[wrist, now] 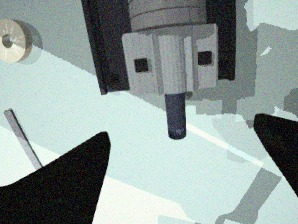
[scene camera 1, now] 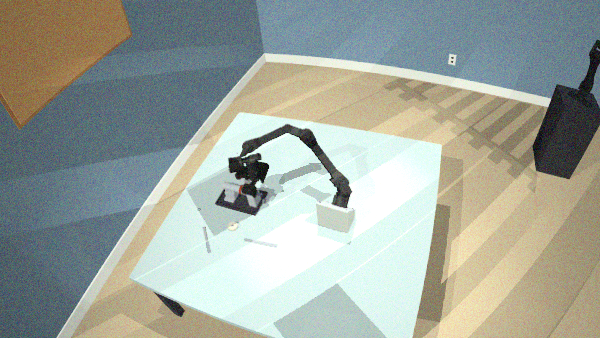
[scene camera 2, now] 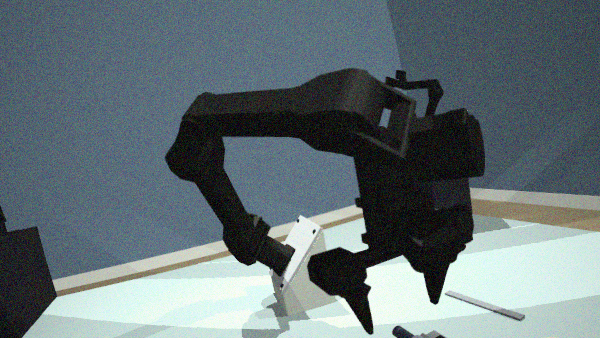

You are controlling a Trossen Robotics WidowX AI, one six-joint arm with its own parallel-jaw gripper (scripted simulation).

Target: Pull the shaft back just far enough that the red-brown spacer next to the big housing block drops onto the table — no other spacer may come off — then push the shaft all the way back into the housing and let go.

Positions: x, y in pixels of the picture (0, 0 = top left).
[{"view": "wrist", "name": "gripper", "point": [182, 130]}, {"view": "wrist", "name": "fixture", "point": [177, 59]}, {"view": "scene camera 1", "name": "fixture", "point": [230, 198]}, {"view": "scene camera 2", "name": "gripper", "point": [403, 318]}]
